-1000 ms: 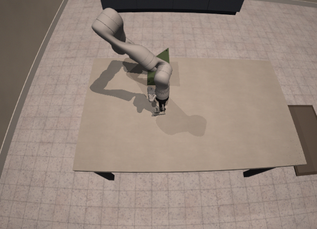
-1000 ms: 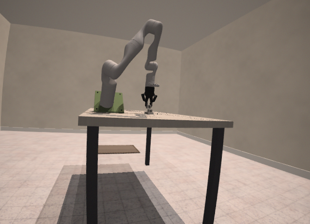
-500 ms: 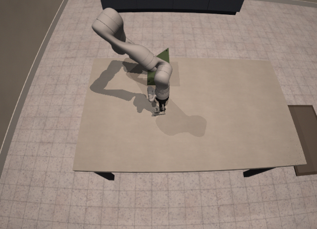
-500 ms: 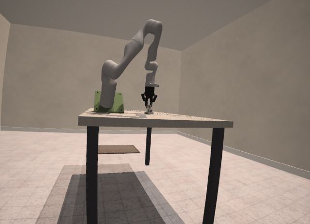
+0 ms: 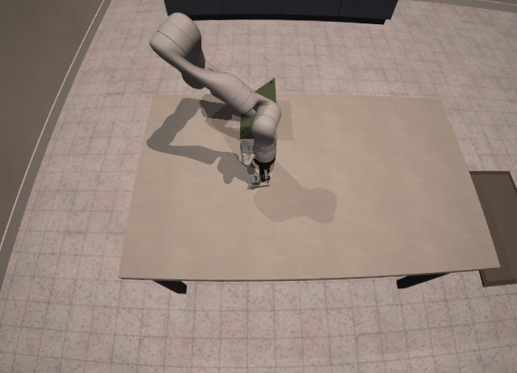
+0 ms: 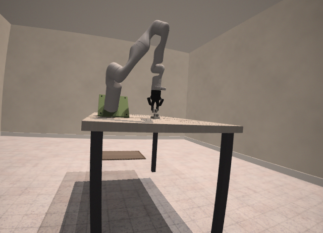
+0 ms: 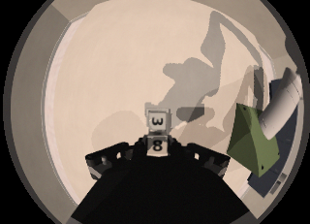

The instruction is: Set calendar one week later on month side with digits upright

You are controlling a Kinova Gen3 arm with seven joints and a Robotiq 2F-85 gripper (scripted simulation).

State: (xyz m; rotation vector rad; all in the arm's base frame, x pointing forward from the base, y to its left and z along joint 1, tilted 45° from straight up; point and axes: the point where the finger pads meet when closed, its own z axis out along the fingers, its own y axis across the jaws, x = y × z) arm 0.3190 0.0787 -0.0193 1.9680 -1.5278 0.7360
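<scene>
Now: the white tray 6 cm below my hand and 1 cm to the right of it.
</scene>
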